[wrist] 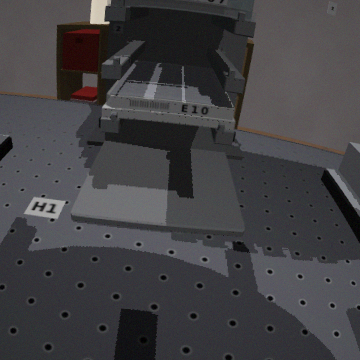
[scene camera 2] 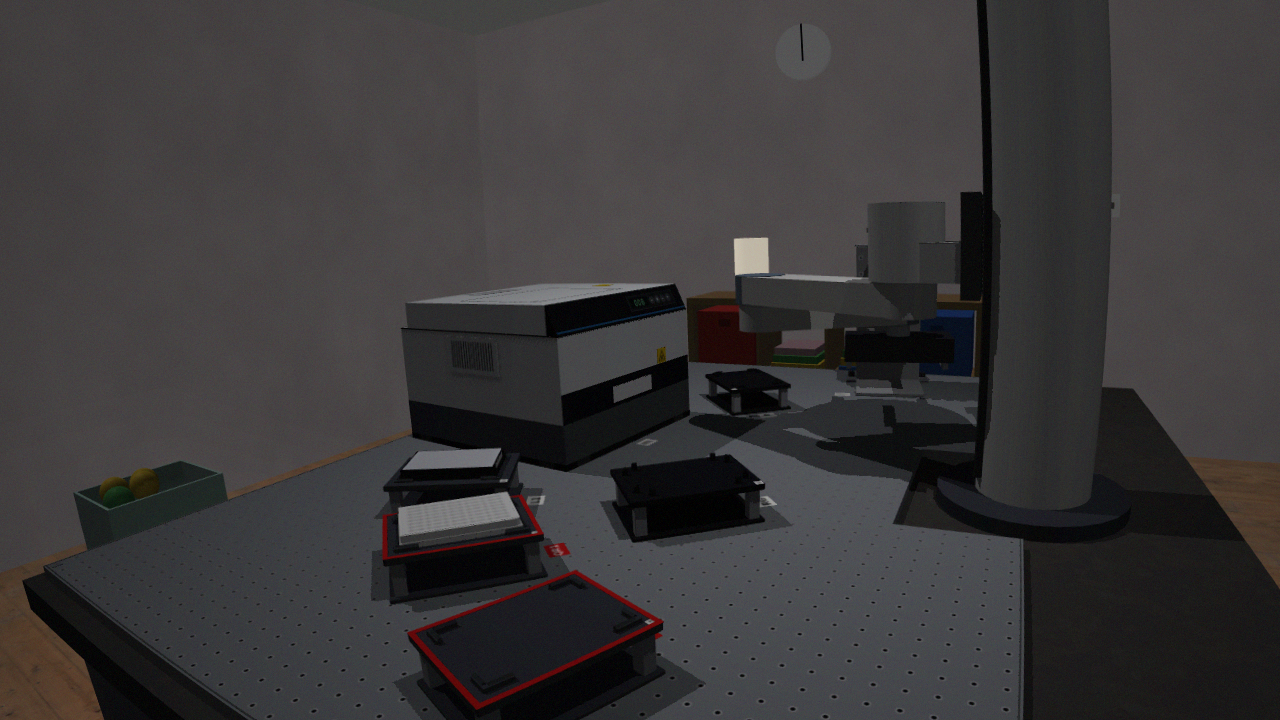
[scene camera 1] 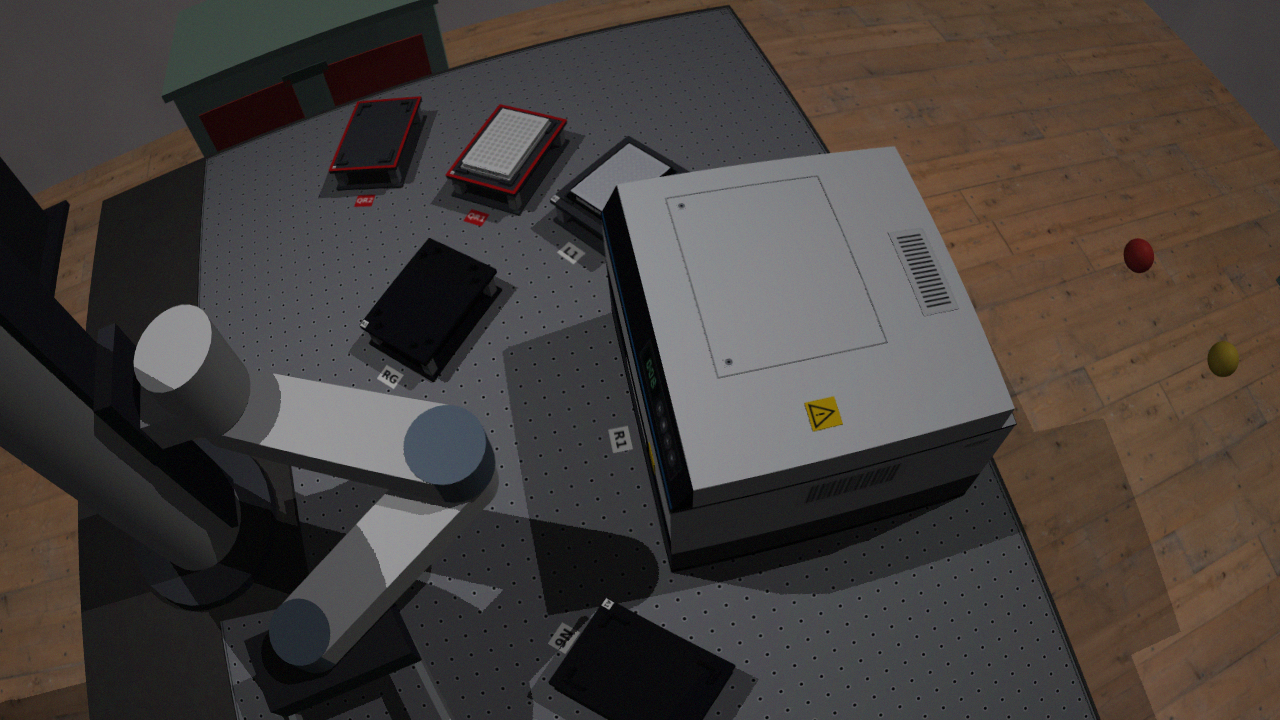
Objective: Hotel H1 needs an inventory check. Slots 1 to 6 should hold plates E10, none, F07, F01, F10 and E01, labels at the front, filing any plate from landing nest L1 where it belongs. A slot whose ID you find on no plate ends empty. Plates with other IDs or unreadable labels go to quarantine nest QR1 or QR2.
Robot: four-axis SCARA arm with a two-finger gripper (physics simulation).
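Where they show: gripper, fingertip midpoint: (wrist: 169,137); arm's base at its link origin: (scene camera 2: 1030,502) (scene camera 1: 204,524).
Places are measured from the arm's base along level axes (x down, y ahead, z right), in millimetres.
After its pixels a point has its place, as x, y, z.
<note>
In the wrist view, hotel H1 (wrist: 200,215) {-21, 235, 502} stands ahead. Plate E10 (wrist: 170,111) {-109, 266, 487} lies on its lowest rails, label to the front. The rails above it, by the number 2, hold no plate. A higher plate (wrist: 175,3) {-177, 270, 485} is cut off by the frame; its label ends in 07. My gripper (wrist: 169,137) {-124, 252, 419} (scene camera 2: 897,347) {-124, 252, 419} is open and empty, facing the hotel. Landing nest L1 (scene camera 1: 562,207) {-62, 618, -286} (scene camera 2: 391,485) {-63, 736, -383} holds a plate (scene camera 1: 622,171) {-77, 711, -309} (scene camera 2: 454,460) {-77, 698, -302}, label unreadable. QR1 (scene camera 1: 453,176) {-63, 480, -405} (scene camera 2: 386,540) {-63, 608, -503} holds a white plate (scene camera 1: 506,143) {-77, 568, -427} (scene camera 2: 458,516) {-77, 559, -443}. QR2 (scene camera 1: 377,134) {-63, 372, -557} (scene camera 2: 535,637) {-63, 360, -572} is empty.
The large reader R1 (scene camera 1: 769,286) {-263, 766, 51} (scene camera 2: 483,358) {-176, 800, -115} partly hides L1 in scene camera 1. The empty RG nest (scene camera 1: 429,304) {-63, 411, -191} (scene camera 2: 687,479) {-63, 401, -212} stands nearer the arm. An empty nest labelled N6 (scene camera 1: 640,667) {-63, 534, 338} (scene camera 2: 747,380) {-63, 525, 335} stands beyond the reader. The arm column (scene camera 2: 1045,268) {-309, 5, -75} stands at the dark bench edge.
</note>
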